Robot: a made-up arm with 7 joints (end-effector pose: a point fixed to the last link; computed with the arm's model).
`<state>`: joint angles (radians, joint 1 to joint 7).
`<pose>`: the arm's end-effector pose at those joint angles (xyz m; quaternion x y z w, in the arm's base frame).
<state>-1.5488 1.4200 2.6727 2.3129 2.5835 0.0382 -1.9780</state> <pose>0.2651 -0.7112 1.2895 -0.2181 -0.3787 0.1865 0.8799</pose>
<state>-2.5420 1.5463 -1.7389 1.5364 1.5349 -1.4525 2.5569</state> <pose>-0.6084 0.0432 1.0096 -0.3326 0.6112 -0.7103 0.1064</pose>
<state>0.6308 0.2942 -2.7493 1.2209 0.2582 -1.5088 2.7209</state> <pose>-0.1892 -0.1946 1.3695 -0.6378 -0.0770 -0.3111 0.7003</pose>
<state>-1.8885 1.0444 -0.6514 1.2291 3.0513 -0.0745 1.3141</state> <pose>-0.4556 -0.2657 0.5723 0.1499 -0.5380 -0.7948 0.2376</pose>
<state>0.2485 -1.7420 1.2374 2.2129 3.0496 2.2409 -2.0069</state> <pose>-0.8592 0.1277 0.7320 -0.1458 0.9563 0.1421 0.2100</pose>
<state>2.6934 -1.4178 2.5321 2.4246 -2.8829 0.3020 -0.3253</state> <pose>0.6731 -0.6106 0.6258 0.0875 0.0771 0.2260 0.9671</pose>
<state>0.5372 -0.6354 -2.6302 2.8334 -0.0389 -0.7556 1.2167</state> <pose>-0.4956 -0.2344 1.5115 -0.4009 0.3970 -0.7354 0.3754</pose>
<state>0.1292 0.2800 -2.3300 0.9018 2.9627 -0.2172 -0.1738</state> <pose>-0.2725 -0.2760 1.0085 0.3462 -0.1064 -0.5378 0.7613</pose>
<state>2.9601 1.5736 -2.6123 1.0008 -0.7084 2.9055 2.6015</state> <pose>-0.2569 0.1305 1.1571 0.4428 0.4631 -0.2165 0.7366</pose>
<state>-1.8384 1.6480 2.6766 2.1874 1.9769 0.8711 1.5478</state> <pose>0.0162 -0.8758 1.1389 0.0617 0.7950 -0.5413 0.2667</pose>
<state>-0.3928 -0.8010 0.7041 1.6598 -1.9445 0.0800 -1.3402</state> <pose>0.0687 0.4355 1.4772 -0.1354 -0.2845 0.7079 0.6322</pose>
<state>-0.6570 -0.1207 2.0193 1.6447 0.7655 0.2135 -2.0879</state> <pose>0.1546 0.6380 1.3090 0.9144 0.1741 0.3489 0.1086</pose>
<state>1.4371 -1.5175 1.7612 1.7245 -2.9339 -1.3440 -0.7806</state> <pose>-0.5616 -0.3632 0.7257 0.7797 0.1006 -0.6160 0.0493</pose>
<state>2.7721 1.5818 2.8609 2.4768 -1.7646 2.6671 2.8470</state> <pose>-0.8494 0.1196 0.9532 0.6275 -0.5581 -0.1899 0.5087</pose>
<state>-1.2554 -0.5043 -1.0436 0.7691 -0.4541 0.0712 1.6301</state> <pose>-0.3524 -0.2692 1.0644 0.2972 0.3701 -0.2507 0.8437</pose>
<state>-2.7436 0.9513 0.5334 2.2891 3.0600 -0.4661 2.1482</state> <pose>-0.6684 -0.5106 0.8609 0.1271 0.9595 0.1988 0.1536</pose>
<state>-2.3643 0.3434 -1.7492 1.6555 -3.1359 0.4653 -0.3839</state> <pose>-0.4250 0.3678 1.3523 -0.0919 0.2327 -0.9470 0.2012</pose>
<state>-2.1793 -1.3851 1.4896 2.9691 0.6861 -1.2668 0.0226</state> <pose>0.4648 0.7030 1.0225 -0.8094 -0.2591 -0.3788 0.3664</pose>
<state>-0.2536 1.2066 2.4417 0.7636 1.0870 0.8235 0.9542</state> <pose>0.0551 0.3725 1.1757 -0.0924 0.0555 -0.7805 0.6158</pose>
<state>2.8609 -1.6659 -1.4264 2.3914 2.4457 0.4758 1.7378</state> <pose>0.9161 0.1636 0.7022 -0.8156 0.5225 -0.0251 0.2472</pose>
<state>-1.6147 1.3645 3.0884 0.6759 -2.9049 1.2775 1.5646</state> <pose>0.0955 0.0110 1.2878 -0.6503 0.2895 -0.3160 0.6273</pose>
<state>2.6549 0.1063 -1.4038 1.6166 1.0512 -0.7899 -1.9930</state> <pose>0.2096 0.4758 1.3444 -0.9040 0.3245 -0.2406 0.1398</pose>
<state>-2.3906 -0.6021 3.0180 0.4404 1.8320 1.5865 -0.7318</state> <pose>0.2326 0.2267 0.6449 -0.0037 -0.0939 -0.9955 0.0139</pose>
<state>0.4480 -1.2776 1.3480 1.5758 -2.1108 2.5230 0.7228</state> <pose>-0.6000 0.2285 1.1542 -0.3012 0.5983 -0.2005 0.7149</pose>
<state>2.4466 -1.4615 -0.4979 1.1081 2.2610 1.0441 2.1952</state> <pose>0.3040 0.0915 1.3246 -0.5550 -0.0562 -0.2044 0.8044</pose>
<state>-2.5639 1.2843 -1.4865 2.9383 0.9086 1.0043 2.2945</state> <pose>-0.8702 -0.4060 1.0760 0.4765 0.0931 -0.7026 0.5203</pose>
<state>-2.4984 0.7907 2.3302 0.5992 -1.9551 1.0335 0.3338</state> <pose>0.3115 -0.2068 0.9830 0.5205 -0.7680 -0.0505 0.3698</pose>
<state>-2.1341 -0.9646 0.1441 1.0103 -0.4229 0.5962 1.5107</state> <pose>-0.0012 -0.1580 1.3762 0.1977 0.6438 -0.3713 0.6392</pose>
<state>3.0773 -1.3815 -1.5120 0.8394 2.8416 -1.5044 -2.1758</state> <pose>0.1565 0.3010 0.8013 0.2483 -0.1383 -0.5888 0.7566</pose>
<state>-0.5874 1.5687 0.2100 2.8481 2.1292 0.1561 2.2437</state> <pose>0.7845 -0.5248 0.5708 0.6481 -0.5957 0.1461 0.4514</pose>
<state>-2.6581 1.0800 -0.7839 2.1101 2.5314 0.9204 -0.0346</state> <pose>-0.9111 -0.1018 0.8958 0.1030 0.2509 -0.5740 0.7726</pose>
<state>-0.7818 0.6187 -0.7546 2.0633 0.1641 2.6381 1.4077</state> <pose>0.2324 -0.5815 1.0843 0.8253 0.3852 0.3568 0.2080</pose>
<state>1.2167 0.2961 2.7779 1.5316 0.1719 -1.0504 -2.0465</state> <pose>-0.3513 -0.1070 1.4848 -0.5203 -0.5903 0.1695 0.5934</pose>
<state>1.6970 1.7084 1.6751 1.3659 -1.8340 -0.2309 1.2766</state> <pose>-0.6242 0.3361 0.8720 0.1559 0.5996 -0.6440 0.4488</pose>
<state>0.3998 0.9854 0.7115 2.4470 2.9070 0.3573 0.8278</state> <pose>0.7439 0.6006 0.9966 0.7386 -0.2756 0.5828 0.1968</pose>
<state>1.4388 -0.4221 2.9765 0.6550 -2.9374 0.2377 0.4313</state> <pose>-0.1888 -0.3146 0.6583 0.4381 -0.4804 -0.5264 0.5479</pose>
